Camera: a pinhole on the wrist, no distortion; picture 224 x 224 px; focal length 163.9 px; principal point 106.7 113.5 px. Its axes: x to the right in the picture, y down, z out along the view. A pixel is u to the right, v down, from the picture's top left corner.
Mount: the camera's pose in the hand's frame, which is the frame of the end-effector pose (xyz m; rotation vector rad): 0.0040 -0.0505 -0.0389 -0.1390 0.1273 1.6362
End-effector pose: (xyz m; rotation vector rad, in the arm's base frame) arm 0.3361 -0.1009 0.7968 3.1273 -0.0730 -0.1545
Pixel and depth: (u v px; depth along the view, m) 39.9 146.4 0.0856
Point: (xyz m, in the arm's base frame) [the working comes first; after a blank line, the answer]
In the camera's frame: -0.0349 0.0172 0.0856

0.3225 -0.0291 0.7461
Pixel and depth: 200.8 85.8 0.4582
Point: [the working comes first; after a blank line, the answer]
In the camera's frame: 0.2631 -0.0774 0.4582

0.3432 -0.3960 0.4275
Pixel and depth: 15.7 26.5 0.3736
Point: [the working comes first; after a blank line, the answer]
In the camera's frame: -0.2074 -0.1983 0.3736

0.5182 0.0647 0.4113
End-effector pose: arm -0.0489 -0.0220 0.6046 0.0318 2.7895 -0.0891
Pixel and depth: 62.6 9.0 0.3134
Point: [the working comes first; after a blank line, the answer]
In the camera's frame: -0.0843 -0.1998 0.3134

-0.1462 -0.1055 0.2714
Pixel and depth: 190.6 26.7 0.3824
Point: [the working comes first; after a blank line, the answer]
In the camera's frame: 0.1957 -0.2025 0.3824

-0.1131 0.1794 0.2409
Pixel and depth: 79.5 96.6 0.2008
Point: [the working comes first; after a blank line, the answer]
In the camera's frame: -0.0333 -0.0207 0.2008

-0.0169 -0.0808 0.4447
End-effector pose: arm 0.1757 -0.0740 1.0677 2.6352 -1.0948 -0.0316
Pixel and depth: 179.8 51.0 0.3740
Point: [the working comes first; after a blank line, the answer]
In the camera's frame: 0.1668 -0.1426 0.3740

0.1008 -0.3659 0.8399
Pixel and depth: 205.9 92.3 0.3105
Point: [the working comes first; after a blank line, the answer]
In the camera's frame: 0.1879 -0.0402 0.3105

0.0341 -0.2794 0.8951
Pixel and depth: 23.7 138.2 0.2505
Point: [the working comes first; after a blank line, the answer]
In the camera's frame: -0.1269 0.0378 0.2505

0.2201 -0.0212 0.8086
